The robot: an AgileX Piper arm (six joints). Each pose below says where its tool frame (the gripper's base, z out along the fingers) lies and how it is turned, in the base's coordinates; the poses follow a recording.
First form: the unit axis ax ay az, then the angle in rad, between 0 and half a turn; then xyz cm.
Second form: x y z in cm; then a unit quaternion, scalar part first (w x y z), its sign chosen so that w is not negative. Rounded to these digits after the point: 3 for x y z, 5 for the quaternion.
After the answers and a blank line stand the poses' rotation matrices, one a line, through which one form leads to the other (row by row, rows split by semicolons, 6 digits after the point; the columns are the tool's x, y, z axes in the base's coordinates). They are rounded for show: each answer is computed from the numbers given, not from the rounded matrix.
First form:
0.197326, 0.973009, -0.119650, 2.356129, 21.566, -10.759, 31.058
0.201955, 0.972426, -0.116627, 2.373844, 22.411, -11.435, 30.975
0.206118, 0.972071, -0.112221, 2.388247, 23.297, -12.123, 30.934
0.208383, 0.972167, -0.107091, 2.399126, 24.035, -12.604, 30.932
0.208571, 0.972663, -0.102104, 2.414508, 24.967, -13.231, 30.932
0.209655, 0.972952, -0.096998, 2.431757, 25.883, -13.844, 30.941
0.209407, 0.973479, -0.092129, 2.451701, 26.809, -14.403, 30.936
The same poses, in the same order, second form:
21.566, -10.759, 31.058, 0.38271, 0.18230, 0.89893, -0.11054
22.411, -11.435, 30.975, 0.37452, 0.18726, 0.90165, -0.10814
23.297, -12.123, 30.934, 0.36783, 0.19167, 0.90392, -0.10435
24.035, -12.604, 30.932, 0.36277, 0.19419, 0.90594, -0.09980
24.967, -13.231, 30.932, 0.35559, 0.19494, 0.90909, -0.09543
25.883, -13.844, 30.941, 0.34751, 0.19659, 0.91231, -0.09095
26.809, -14.403, 30.936, 0.33815, 0.19707, 0.91613, -0.08670

-0.640592 0.412366 0.647762; 0.243145 0.909093 -0.338277; -0.728370 -0.059197 -0.682622
-0.649346 0.418681 0.634867; 0.256682 0.906482 -0.335269; -0.715866 -0.054746 -0.696088
-0.655931 0.423274 0.624975; 0.269737 0.904748 -0.329657; -0.704980 -0.047653 -0.707625
-0.661385 0.424252 0.618531; 0.279442 0.904664 -0.321708; -0.696047 -0.039930 -0.716885
-0.671113 0.422304 0.609317; 0.286568 0.905783 -0.312147; -0.683730 -0.034875 -0.728901
-0.681175 0.421915 0.598321; 0.295486 0.906161 -0.302589; -0.669842 -0.029320 -0.741924
-0.693641 0.419724 0.585401; 0.302452 0.907291 -0.292139; -0.653747 -0.025584 -0.756280

